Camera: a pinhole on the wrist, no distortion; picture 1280 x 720 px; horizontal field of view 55.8 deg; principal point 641.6 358.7 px. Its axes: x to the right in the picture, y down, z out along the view. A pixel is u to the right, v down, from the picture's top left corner.
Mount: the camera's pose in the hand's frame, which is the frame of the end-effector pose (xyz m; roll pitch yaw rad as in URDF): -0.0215 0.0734 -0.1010 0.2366 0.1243 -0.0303
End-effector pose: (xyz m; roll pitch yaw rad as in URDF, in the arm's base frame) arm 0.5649 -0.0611 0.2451 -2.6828 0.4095 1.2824
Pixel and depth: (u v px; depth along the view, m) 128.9 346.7 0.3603
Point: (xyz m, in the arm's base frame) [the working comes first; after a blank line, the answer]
In the camera's frame: -0.1528 -0.0036 0.3603

0.3820 -0.2301 0.0847
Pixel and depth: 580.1 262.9 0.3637
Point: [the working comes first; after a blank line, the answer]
In the camera's frame: -0.0185 -0.0288 0.3637

0.4029 -0.0972 0.0598
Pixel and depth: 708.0 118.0 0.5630
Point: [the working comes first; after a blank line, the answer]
In the camera's frame: 0.0309 -0.1121 0.5630

0.2275 -0.0196 -0.0512
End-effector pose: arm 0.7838 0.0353 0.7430 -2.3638 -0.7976 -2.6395
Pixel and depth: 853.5 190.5 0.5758
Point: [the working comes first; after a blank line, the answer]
In the camera's frame: 0.1009 -0.0801 0.5758

0.7654 -0.4310 0.7028
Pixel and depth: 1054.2 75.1 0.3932
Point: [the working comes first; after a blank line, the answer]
In the camera's frame: 0.1342 -0.0923 0.3932

0.7543 -0.2656 0.7872
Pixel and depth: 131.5 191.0 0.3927
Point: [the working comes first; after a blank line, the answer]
In the camera's frame: -0.1657 -0.0545 0.3927

0.8943 -0.1880 0.5307
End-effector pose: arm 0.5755 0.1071 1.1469 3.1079 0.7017 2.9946
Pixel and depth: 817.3 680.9 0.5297
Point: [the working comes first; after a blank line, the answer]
In the camera's frame: 0.0770 0.1412 0.5297

0.7713 0.1758 0.7388
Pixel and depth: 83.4 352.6 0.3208
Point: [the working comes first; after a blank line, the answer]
In the camera's frame: -0.1481 -0.0016 0.3208

0.8210 0.0784 1.0594
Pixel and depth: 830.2 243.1 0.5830
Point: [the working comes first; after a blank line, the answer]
In the camera's frame: 0.0910 -0.0558 0.5830

0.7420 -0.0261 0.7252
